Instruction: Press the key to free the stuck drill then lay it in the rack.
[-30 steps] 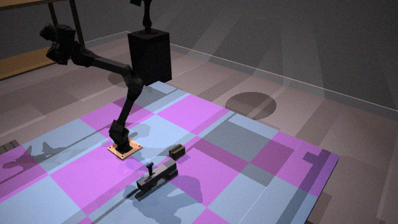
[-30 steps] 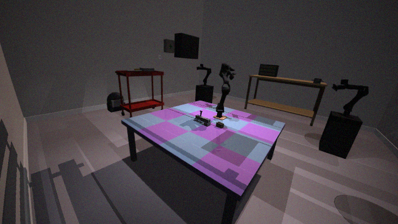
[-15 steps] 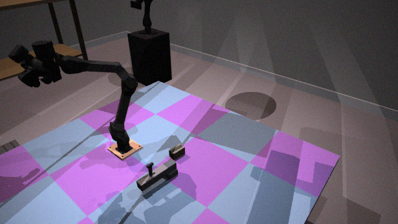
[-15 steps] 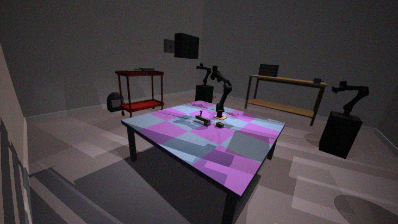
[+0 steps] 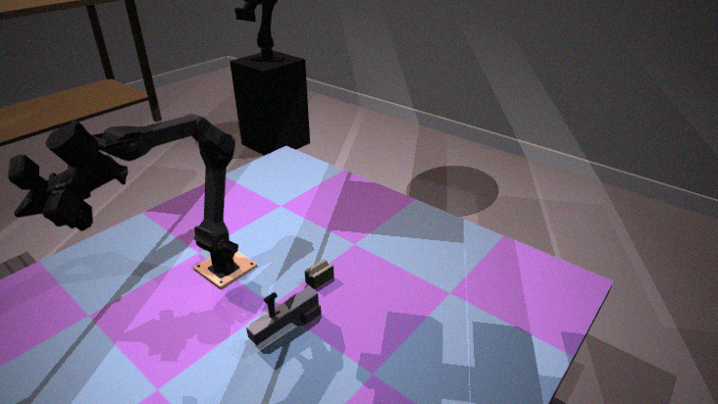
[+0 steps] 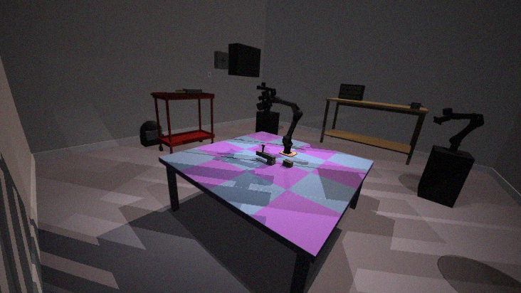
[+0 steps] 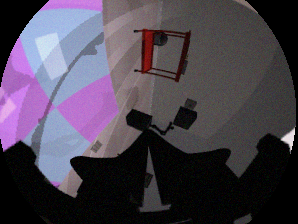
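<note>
Now: gripper tip 340 mm short of the dark key, 330 mm to the right of it and 270 mm above it. Round my gripper tip: dark striped block: 270 mm ahead, 540 mm to the left, 340 mm below; then grey block fixture: 340 mm ahead, 360 mm to the left, 320 mm below; then drill: 340 mm ahead, 380 mm to the left, 310 mm below.
</note>
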